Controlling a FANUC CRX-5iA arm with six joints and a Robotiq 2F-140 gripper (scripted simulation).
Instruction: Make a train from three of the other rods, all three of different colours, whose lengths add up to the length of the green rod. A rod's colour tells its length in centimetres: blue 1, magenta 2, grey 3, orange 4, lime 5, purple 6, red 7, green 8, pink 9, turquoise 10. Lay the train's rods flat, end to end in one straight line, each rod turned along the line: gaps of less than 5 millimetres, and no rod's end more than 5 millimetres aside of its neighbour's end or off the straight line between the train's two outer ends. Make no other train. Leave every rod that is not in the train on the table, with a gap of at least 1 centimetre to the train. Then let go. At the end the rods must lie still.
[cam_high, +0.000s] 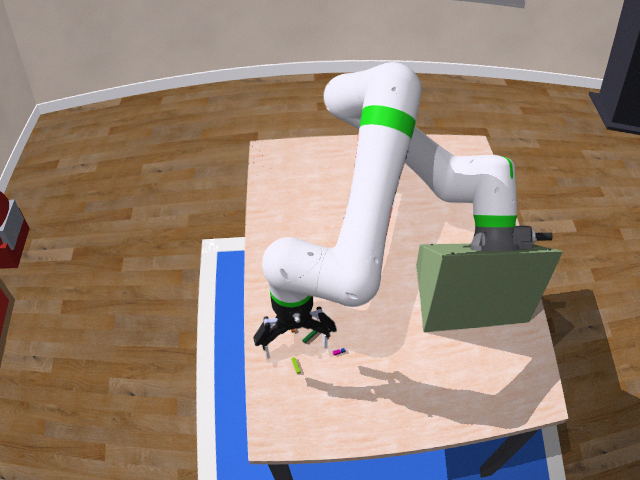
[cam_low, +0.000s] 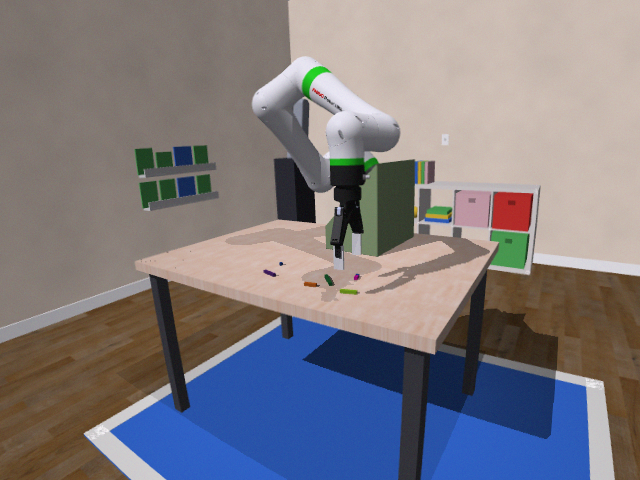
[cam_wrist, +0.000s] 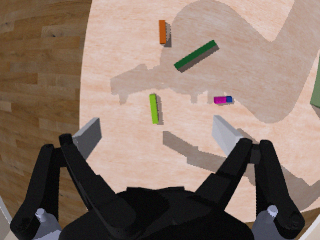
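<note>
Right now the lime rod is 1 cm ahead of my hand and 10 cm below it. Round my hand: magenta rod (10 cm behind, 5 cm to the right, 10 cm below); orange rod (3 cm ahead, 13 cm to the right, 10 cm below); green rod (4 cm behind, 11 cm to the right, 10 cm below).
</note>
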